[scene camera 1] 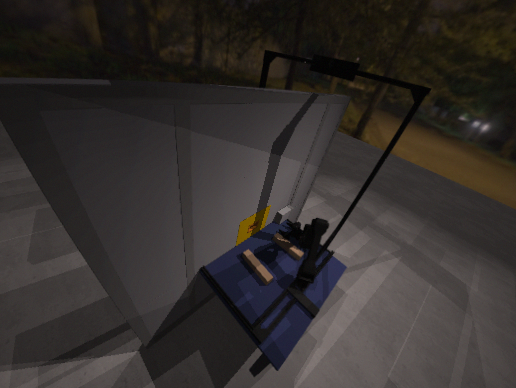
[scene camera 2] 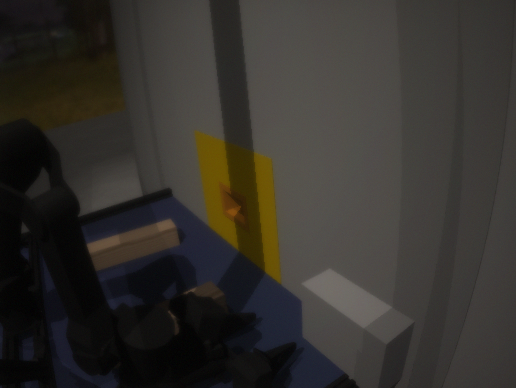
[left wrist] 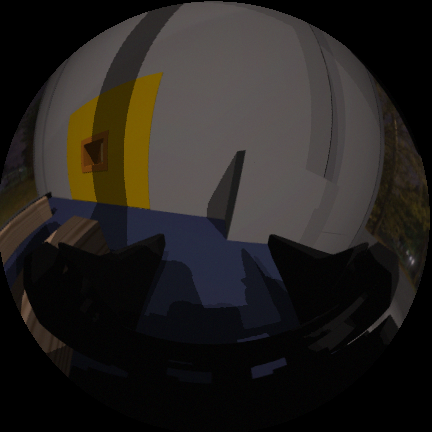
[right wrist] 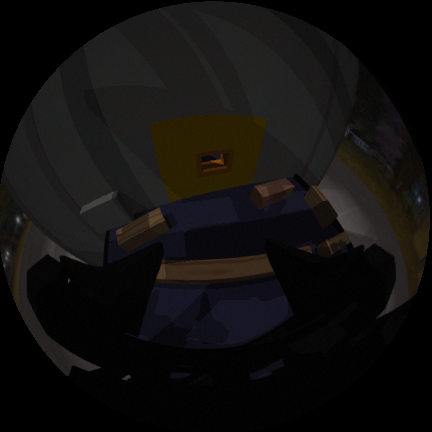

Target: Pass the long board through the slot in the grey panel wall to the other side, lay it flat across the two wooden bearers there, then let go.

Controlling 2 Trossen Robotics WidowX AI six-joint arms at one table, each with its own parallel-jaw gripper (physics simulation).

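Pixels of known places: left gripper, fingertip midpoint: [scene camera 1: 282,226] [scene camera 2: 274,329] [left wrist: 217,240]; right gripper, fingertip midpoint: [right wrist: 214,246]; left arm's base at its link origin: [scene camera 1: 301,283] [scene camera 2: 22,321].
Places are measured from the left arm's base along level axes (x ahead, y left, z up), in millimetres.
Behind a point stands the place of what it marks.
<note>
The long board [right wrist: 215,269] @[x 714, y -96, z 44 mm] lies on the blue table, seen between the spread fingers in the right wrist view. My right gripper [right wrist: 214,246] @[x 715, y -102, z 146 mm] is open and empty above it; the fingers hide parts near its ends. The grey panel wall [scene camera 1: 220,175] @[x 433, y 293, z 574 mm] [scene camera 2: 340,125] @[x 432, y -289, z 279 mm] [left wrist: 215,100] @[x 433, y -234, z 148 mm] [right wrist: 125,115] @[x 482, y -190, z 240 mm] has a slot with an orange rim [scene camera 2: 242,220] @[x 435, y -33, z 60 mm] [left wrist: 85,165] @[x 437, y 24, z 61 mm] [right wrist: 200,169] @[x 485, y -51, z 69 mm]. On the other side, two wooden bearers lie apart: one [scene camera 1: 257,266] @[x 229, y 139, z 25 mm] [scene camera 2: 135,245] @[x 254, y 105, z 11 mm] at the left, the other [scene camera 1: 295,251] @[x 145, y -132, z 25 mm] [scene camera 2: 214,292] @[x 312, y -147, z 25 mm] partly behind my left arm. My left gripper [scene camera 2: 275,331] @[x 345, y -255, z 8 mm] [left wrist: 217,240] @[x 345, y -255, z 8 mm] is open and empty beside the nearer bearer.
A yellow plate [scene camera 2: 265,195] @[x 432, y -125, z 142 mm] [left wrist: 137,150] @[x 432, y -131, z 74 mm] [right wrist: 170,150] @[x 484, y -116, z 136 mm] surrounds the slot. A grey block [scene camera 1: 284,214] @[x 383, y -296, z 76 mm] [scene camera 2: 345,295] @[x 408, y -326, z 81 mm] [right wrist: 100,202] @[x 509, y -322, z 81 mm] stands against the wall. Several shorter wooden blocks, such as one [right wrist: 142,231] @[x 589, y -219, z 23 mm] at the left and one [right wrist: 272,193] @[x 586, y 119, z 30 mm] near the wall, lie on the board's side. A black frame [scene camera 1: 380,162] @[x 27, y -344, z 686 mm] rises over the table.
</note>
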